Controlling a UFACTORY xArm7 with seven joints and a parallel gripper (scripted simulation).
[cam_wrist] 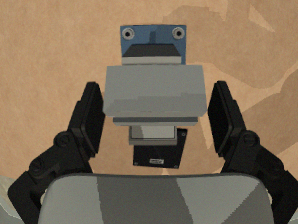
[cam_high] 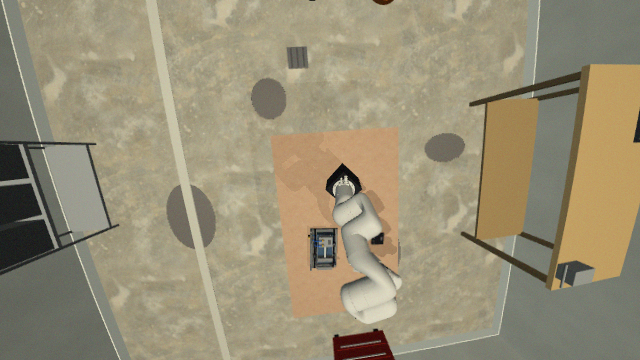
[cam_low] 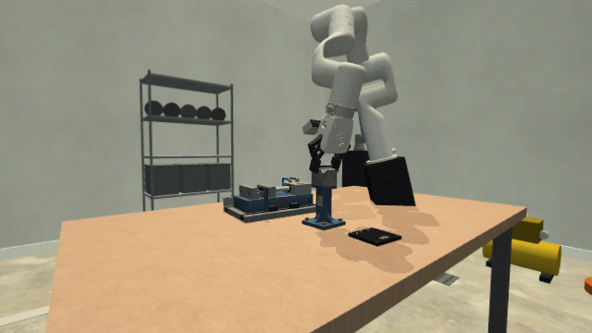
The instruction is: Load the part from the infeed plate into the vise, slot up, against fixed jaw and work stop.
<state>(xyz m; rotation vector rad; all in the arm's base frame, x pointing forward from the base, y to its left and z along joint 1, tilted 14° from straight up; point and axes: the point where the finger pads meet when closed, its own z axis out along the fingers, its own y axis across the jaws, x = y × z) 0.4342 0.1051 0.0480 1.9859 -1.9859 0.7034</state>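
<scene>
Now: the grey block 10 mm below my hand. Also, from my hand: black infeed plate 10 mm behind, 170 mm to the left, 160 mm below; then work stop 90 mm ahead, 190 mm to the right, 80 mm below; then grey V-block 20 mm to the left, 30 mm below.
</scene>
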